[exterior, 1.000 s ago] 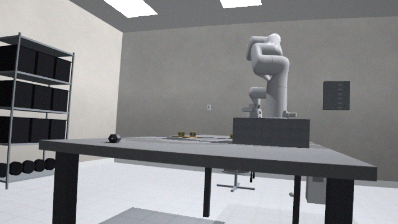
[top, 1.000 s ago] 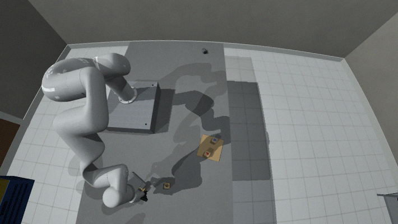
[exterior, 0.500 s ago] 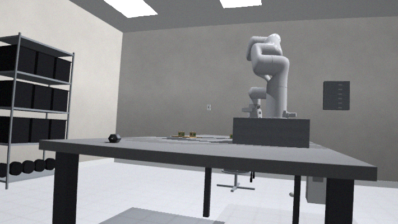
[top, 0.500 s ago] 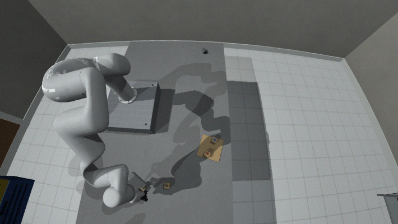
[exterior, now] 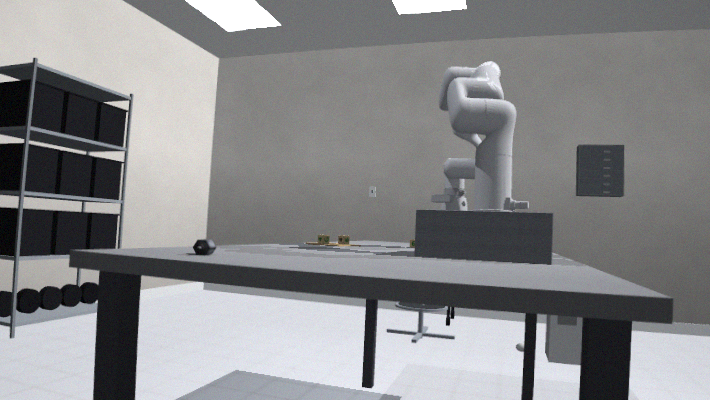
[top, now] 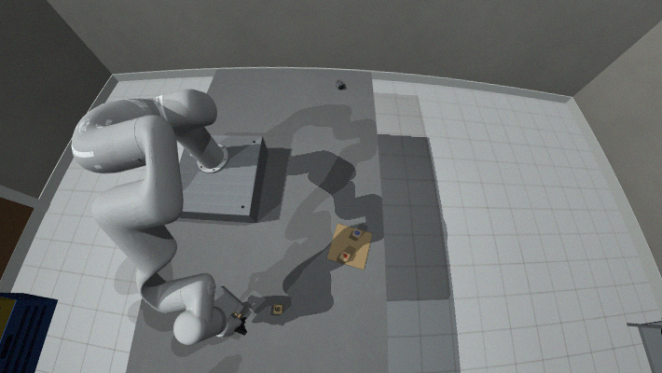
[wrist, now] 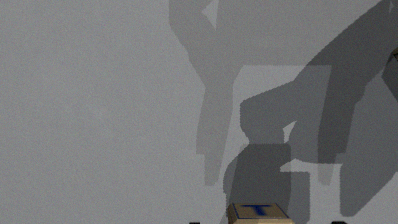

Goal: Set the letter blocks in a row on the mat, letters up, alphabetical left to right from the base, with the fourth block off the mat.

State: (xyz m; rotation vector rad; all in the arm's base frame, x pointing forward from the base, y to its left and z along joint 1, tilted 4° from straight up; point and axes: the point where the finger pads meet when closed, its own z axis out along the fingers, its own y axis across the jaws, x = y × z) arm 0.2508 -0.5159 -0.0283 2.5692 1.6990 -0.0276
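Right now the tan mat is 34 cm ahead of my hand, 32 cm to the left of it and 5 cm below it. Round my hand: black faceted object 113 cm to the left, 15 cm ahead, 3 cm below.
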